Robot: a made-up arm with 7 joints.
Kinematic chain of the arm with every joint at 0, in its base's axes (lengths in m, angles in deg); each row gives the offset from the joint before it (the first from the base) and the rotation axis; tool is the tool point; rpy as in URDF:
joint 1: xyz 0 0 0.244 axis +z
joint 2: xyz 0 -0.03 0.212 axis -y
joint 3: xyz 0 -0.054 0.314 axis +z
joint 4: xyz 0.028 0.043 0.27 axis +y
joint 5: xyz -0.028 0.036 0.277 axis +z
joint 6: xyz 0 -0.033 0.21 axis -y
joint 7: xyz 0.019 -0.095 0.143 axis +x
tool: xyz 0 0 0 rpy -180 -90 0
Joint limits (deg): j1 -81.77..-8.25 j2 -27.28..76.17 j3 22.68..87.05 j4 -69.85..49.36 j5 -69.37..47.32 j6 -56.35..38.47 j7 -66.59..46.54
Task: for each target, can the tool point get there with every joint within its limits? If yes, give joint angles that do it. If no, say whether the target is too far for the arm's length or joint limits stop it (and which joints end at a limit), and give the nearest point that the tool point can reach.
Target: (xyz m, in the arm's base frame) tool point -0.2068 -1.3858 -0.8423
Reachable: no: too far | nearest point -0.7824 -0.4193 0.1944 | short by 1.530 m
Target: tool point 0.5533 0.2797 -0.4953
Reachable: no: joint limits stop it (at a limit: joint 1, joint 2, joint 3, joint 4, joint 5, joint 6) | nearest point -0.3281 0.7163 0.0259 | short by 1.113 m
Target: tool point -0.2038 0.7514 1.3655
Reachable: yes | joints -65.44 49.26 42.97 36.79 -49.28 23.93 -29.70
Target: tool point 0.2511 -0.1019 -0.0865
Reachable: no: joint limits stop it (at a limit: joint 1, joint 2, joint 3, joint 4, joint 5, joint 6) | nearest point -0.3281 0.7163 0.0259 | short by 1.009 m
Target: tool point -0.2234 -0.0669 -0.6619
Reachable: no: joint limits stop it (at a limit: joint 1, joint 2, joint 3, joint 4, joint 5, joint 6) | nearest point -0.7799 -0.1114 0.0259 | short by 0.886 m
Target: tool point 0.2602 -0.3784 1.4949
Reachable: yes | joints -68.62 -13.19 60.94 21.05 -22.23 -43.38 -57.47
